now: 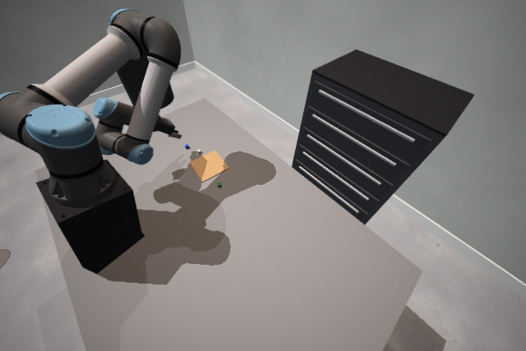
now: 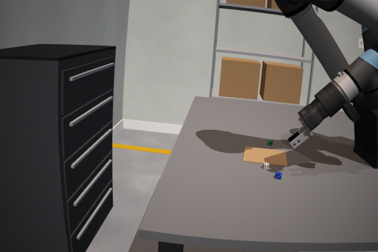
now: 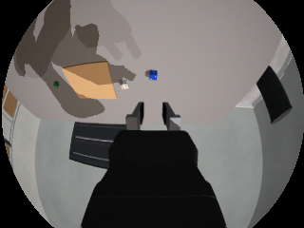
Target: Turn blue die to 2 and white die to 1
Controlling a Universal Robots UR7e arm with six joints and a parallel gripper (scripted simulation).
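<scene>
The blue die lies 110 mm below my hand, 30 mm ahead of it and 10 mm to the left of it. From my hand the other things lie so: orange mat (160 mm to the right, 110 mm below, 90 mm ahead); green die (290 mm to the right, 110 mm below, 80 mm ahead); white die (110 mm below, 70 mm ahead, 60 mm to the right).
</scene>
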